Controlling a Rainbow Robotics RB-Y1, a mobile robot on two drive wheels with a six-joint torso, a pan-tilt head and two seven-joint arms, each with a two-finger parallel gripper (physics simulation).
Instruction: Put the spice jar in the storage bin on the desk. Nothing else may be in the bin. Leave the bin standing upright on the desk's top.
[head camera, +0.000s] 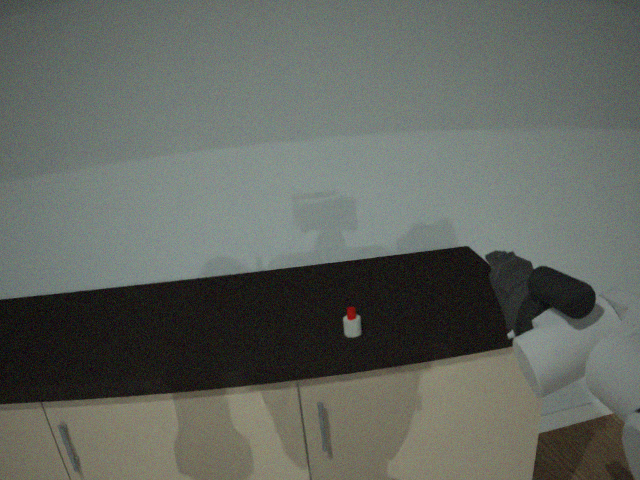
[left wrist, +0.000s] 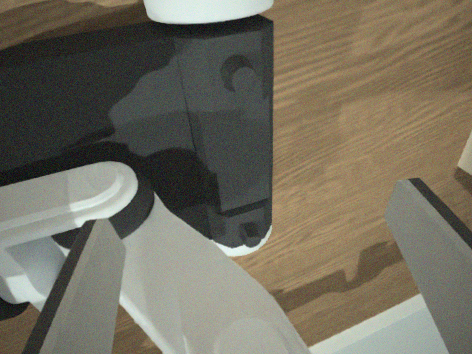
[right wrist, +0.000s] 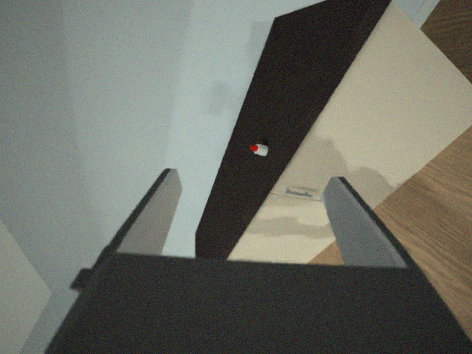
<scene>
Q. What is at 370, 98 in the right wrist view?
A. A beige cabinet.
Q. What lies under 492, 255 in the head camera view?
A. My right gripper.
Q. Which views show my left gripper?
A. The left wrist view only.
</scene>
